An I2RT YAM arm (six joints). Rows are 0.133 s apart.
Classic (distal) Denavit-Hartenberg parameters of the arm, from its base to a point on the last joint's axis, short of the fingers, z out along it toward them. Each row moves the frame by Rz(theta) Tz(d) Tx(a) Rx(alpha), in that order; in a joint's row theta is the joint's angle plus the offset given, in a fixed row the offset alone. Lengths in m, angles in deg.
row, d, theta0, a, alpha
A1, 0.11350, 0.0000, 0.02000, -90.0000
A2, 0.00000, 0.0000, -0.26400, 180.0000
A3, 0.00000, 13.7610, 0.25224, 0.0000
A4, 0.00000, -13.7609, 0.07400, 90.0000
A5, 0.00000, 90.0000, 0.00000, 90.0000
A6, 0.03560, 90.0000, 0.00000, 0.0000
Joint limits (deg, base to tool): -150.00..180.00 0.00..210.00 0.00..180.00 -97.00..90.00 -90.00..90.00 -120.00..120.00
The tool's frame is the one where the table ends.
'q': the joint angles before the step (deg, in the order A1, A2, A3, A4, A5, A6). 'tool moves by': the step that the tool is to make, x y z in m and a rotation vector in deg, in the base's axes. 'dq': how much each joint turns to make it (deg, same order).
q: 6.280, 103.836, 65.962, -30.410, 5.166, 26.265
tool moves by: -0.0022, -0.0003, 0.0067, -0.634, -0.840, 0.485
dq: 0.041, -1.279, -0.108, -0.342, 0.502, -0.686
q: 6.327, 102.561, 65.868, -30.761, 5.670, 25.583
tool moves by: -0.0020, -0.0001, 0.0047, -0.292, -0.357, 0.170
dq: 0.046, -0.905, -0.032, -0.527, 0.256, -0.243
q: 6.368, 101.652, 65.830, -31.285, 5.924, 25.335
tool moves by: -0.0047, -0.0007, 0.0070, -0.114, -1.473, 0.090
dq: -0.007, -1.980, -0.961, 0.453, 0.215, -0.201
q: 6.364, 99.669, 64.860, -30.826, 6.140, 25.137
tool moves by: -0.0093, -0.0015, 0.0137, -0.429, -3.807, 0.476
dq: -0.022, -4.126, -2.211, 1.914, 0.540, -0.827
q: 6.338, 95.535, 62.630, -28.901, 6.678, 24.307
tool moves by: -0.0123, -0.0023, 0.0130, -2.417, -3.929, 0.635
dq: 0.073, -4.658, -2.766, 2.006, 2.172, -1.929
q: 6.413, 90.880, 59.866, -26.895, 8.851, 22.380
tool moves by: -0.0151, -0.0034, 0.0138, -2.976, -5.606, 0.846
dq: -0.038, -5.775, -3.819, 3.779, 2.428, -2.819
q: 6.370, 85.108, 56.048, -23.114, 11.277, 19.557
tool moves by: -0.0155, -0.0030, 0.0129, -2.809, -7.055, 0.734
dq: 0.014, -6.109, -4.386, 5.617, 2.200, -2.975
